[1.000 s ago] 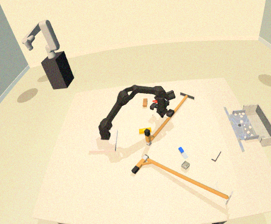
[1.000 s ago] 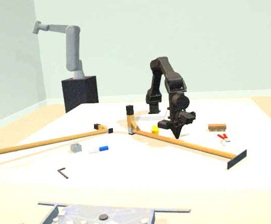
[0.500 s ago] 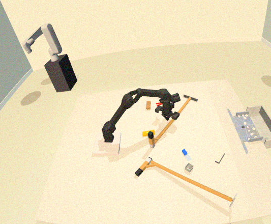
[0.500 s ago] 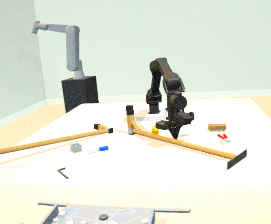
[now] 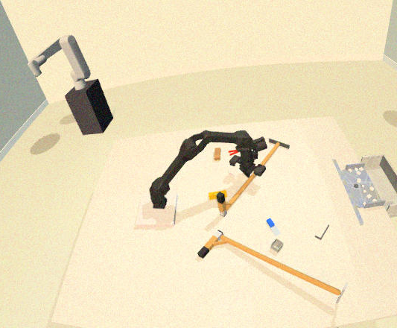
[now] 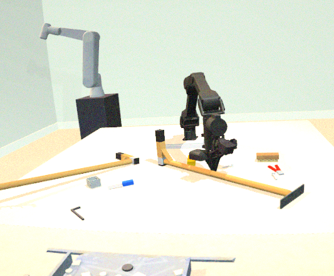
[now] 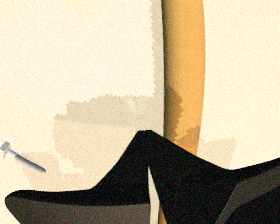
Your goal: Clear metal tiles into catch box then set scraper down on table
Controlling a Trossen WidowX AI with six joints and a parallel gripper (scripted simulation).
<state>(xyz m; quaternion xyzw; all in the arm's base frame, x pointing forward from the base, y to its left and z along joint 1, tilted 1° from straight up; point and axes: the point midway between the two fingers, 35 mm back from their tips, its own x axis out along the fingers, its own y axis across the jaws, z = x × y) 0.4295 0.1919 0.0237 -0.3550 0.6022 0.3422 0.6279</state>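
Right now the long scraper is 30 mm ahead of my gripper tip, 10 mm to the left of it and 50 mm above it. The rest, counted from my gripper tip: yellow block 150 mm behind, 110 mm to the right; then red tool 60 mm behind, 220 mm to the left, 10 mm below; then wooden block 180 mm behind, 180 mm to the left.
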